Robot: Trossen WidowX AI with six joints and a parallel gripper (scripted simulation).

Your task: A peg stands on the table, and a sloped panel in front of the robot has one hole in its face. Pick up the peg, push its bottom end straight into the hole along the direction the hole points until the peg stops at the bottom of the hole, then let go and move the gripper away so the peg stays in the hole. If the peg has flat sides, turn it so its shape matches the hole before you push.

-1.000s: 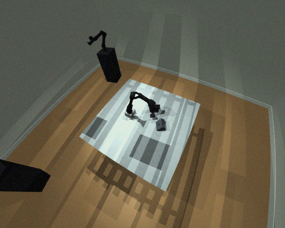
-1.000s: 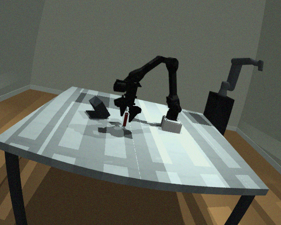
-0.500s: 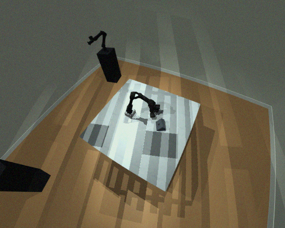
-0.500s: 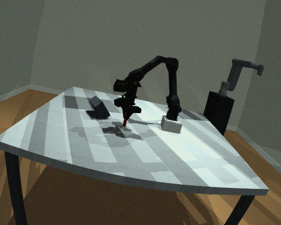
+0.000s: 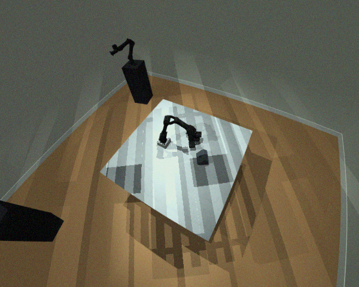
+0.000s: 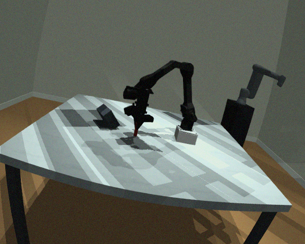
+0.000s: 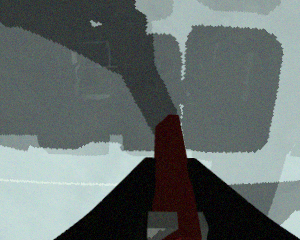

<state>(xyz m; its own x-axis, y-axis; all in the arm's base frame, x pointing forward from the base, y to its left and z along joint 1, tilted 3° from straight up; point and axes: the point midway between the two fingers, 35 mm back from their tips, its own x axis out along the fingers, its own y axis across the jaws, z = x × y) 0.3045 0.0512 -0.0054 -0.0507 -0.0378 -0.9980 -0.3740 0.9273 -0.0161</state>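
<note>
Now: gripper tip 15 cm short of the grey sloped panel, 13 cm to the left of it and 1 cm below it. Round my gripper tip: red square-sided peg: 2 cm above.
</note>
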